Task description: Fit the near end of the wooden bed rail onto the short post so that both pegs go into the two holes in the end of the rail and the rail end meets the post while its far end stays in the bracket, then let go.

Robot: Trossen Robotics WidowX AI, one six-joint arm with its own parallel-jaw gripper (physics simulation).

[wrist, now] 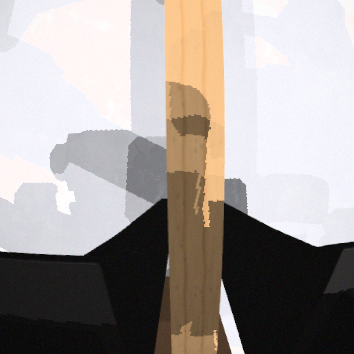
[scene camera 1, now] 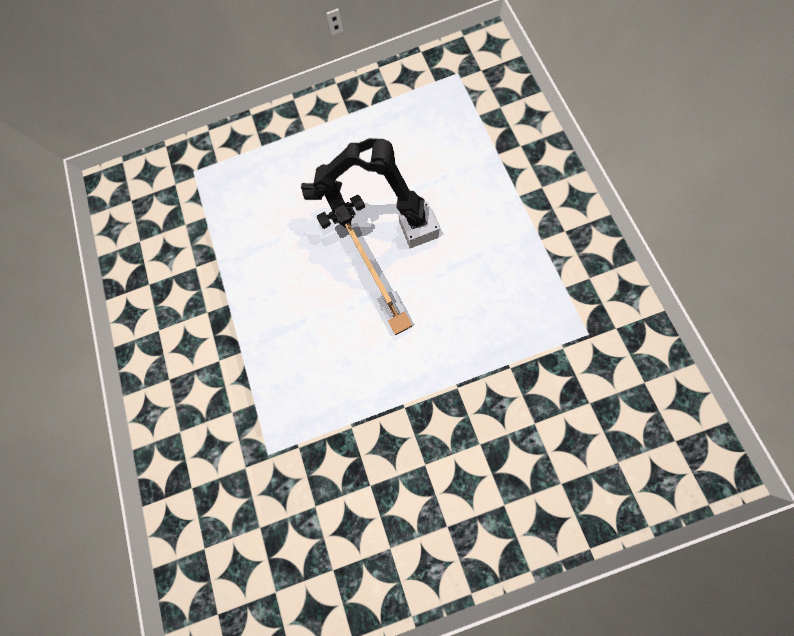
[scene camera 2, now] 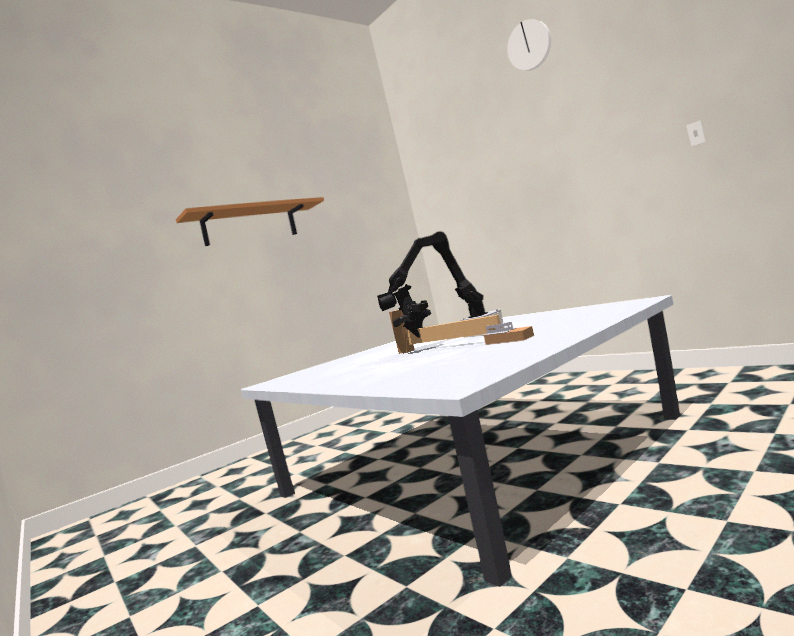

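Pixels of known places: gripper, fingertip midpoint: [wrist: 187, 206] [scene camera 1: 347, 225] [scene camera 2: 420, 336]; arm's base at its link origin: [scene camera 1: 416, 219] [scene camera 2: 478, 315].
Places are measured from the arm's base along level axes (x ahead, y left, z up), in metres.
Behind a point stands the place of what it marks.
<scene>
The light wooden bed rail [scene camera 1: 369, 266] {x 0.238, y 0.124, z 0.014 m} [scene camera 2: 458, 328] {x 0.247, y 0.112, z -0.011 m} [wrist: 194, 60] {x 0.260, y -0.036, z 0.012 m} runs from the gripper to the metal bracket [scene camera 1: 391, 305] {x 0.209, y 0.286, z -0.036 m} [scene camera 2: 500, 327] {x 0.206, y 0.281, z -0.031 m}, where its far end sits. My gripper [scene camera 1: 347, 223] {x 0.268, y -0.090, z -0.024 m} [scene camera 2: 416, 333] {x 0.268, y -0.090, z -0.024 m} [wrist: 187, 206] {x 0.268, y -0.090, z -0.024 m} is shut on the rail close to its near end, one finger on each side. The short brown post [scene camera 2: 398, 334] {x 0.303, y -0.185, z 0.001 m} stands upright on the table right by the rail's near end. In the wrist view, dark brown wood [wrist: 162, 320] {x 0.265, y -0.165, z -0.030 m} shows below the rail on both sides. The pegs and holes are hidden, and I cannot tell whether the rail end touches the post.
An orange-brown wooden block [scene camera 1: 400, 323] {x 0.200, y 0.364, z -0.044 m} [scene camera 2: 509, 335] {x 0.242, y 0.344, z -0.056 m} lies at the bracket end of the rail. The arm's base plate [scene camera 1: 424, 233] {x -0.008, y 0.067, z 0.002 m} stands on the white table [scene camera 1: 463, 318] {x -0.041, y 0.424, z -0.079 m} [scene camera 2: 371, 377] {x 0.666, y 0.087, z -0.080 m}, to the right of the rail in scene camera 1.
</scene>
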